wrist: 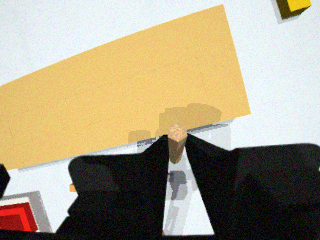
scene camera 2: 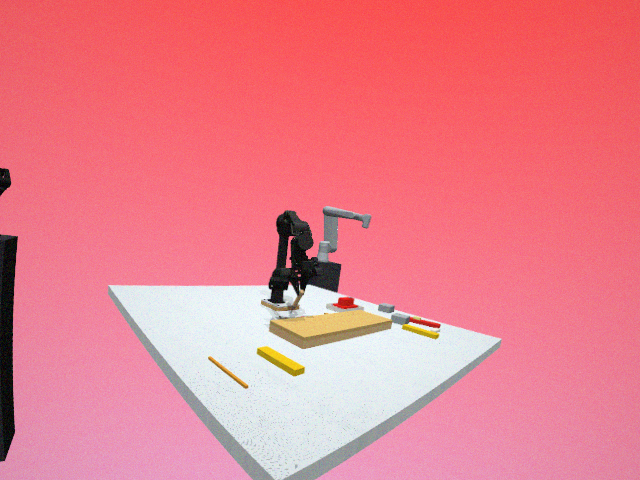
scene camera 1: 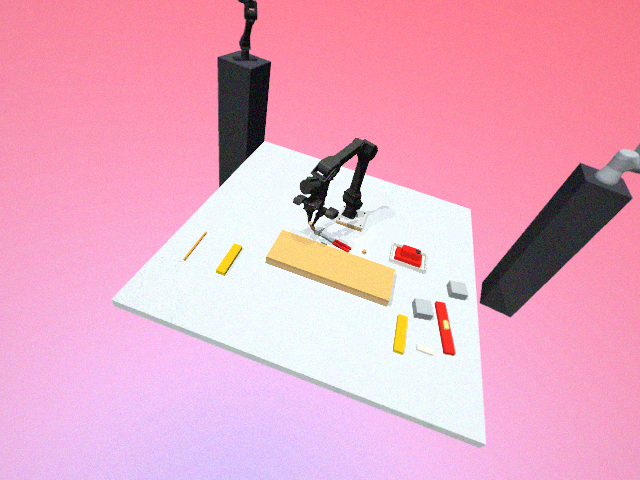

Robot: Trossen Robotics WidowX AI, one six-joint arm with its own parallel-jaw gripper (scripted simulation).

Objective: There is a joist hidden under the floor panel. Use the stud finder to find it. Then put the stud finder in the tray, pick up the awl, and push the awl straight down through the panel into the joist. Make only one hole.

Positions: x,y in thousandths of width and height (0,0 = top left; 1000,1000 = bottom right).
Scene:
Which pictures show my gripper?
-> The wrist view, scene camera 2 and scene camera 1: all of them.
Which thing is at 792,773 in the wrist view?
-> My gripper.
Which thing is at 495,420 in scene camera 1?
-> My gripper.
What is my gripper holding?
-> An awl.

